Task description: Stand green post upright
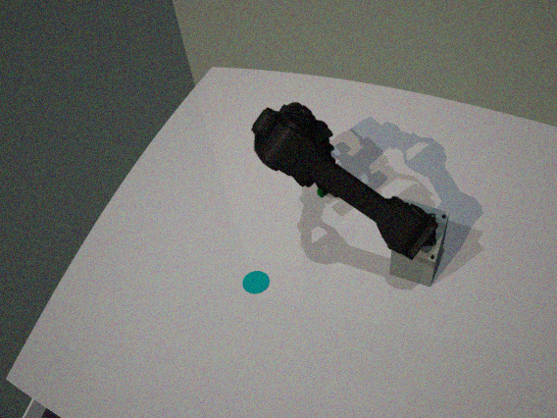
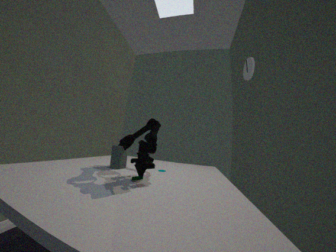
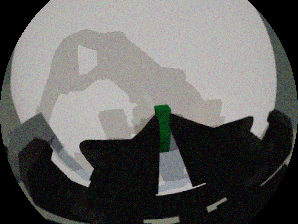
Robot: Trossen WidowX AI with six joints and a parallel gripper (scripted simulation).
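Now: gripper tip 9 cm short of the cyan circle, 28 cm to the right of it and 1 cm above it. Also, from my gripper tip: green post 1 cm behind, 2 cm to the right.
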